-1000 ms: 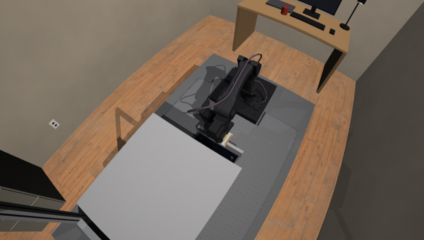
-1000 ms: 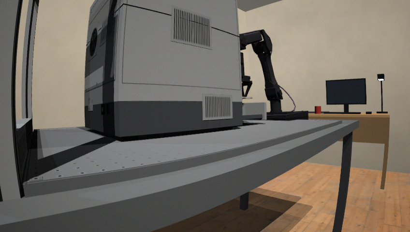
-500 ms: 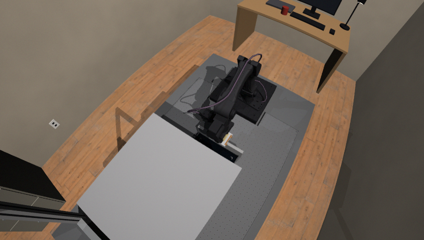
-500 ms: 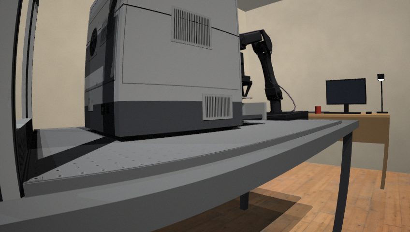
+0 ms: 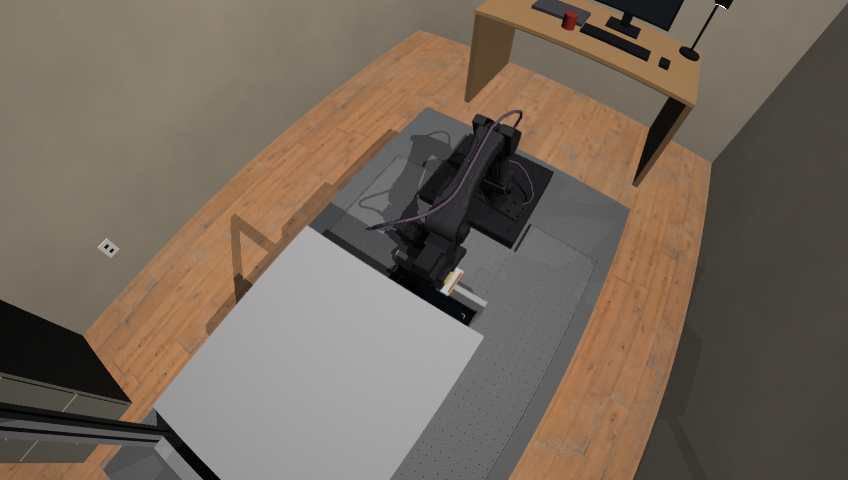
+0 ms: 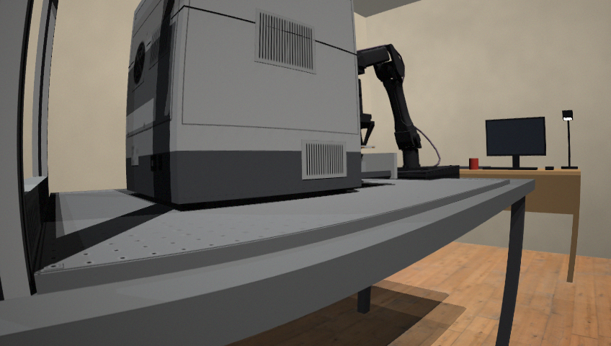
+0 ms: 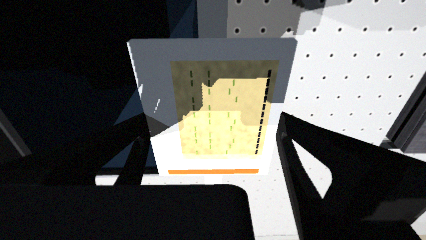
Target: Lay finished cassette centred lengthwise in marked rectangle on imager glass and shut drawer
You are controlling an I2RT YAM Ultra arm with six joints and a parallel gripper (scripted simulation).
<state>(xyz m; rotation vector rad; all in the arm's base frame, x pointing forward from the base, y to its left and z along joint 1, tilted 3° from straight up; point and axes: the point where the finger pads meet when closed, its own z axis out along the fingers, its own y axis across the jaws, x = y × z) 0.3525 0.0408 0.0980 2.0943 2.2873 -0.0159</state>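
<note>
My gripper is now 110 mm short of the drawer, 60 mm above it and 10 mm to the right of it. From my hand the other things lie so: finished cassette right at my hand.
</note>
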